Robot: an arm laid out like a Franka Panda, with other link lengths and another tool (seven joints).
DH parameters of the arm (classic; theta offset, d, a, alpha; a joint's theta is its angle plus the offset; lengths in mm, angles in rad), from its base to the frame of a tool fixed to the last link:
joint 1: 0 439.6 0 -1.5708
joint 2: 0 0 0 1.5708
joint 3: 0 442.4 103.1 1.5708
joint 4: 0 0 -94.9 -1.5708
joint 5: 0 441.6 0 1.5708
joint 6: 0 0 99.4 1.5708
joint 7: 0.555 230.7 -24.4 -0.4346
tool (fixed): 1.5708 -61.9 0 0
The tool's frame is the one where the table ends.
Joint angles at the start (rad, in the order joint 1, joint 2, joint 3, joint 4, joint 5, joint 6, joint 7):
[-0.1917 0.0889 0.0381 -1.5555 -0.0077 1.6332 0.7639]
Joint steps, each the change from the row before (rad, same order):
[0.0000 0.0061 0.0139 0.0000 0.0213 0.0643 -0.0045]
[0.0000 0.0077 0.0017 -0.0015 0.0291 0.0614 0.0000]
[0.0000 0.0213 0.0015 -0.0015 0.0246 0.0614 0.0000]
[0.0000 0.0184 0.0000 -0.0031 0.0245 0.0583 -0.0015]
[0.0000 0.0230 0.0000 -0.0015 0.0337 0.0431 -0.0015]
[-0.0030 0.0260 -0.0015 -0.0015 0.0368 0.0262 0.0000]
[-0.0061 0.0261 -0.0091 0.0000 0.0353 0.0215 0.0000]
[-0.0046 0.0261 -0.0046 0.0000 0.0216 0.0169 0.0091]
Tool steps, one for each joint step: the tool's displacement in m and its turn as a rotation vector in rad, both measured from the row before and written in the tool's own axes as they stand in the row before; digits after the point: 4 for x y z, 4 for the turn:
[-0.0119 0.0094 -0.0104 -0.0001 -0.0621 -0.0180]
[-0.0114 0.0019 -0.0075 -0.0151 -0.0579 -0.0035]
[-0.0183 -0.0007 0.0013 -0.0155 -0.0437 -0.0013]
[-0.0157 -0.0017 0.0019 -0.0156 -0.0418 0.0007]
[-0.0159 -0.0009 0.0070 -0.0291 -0.0264 0.0001]
[-0.0144 -0.0043 0.0125 -0.0383 -0.0082 0.0060]
[-0.0120 -0.0128 0.0122 -0.0381 -0.0057 0.0180]
[-0.0119 -0.0105 0.0139 -0.0290 0.0024 0.0214]

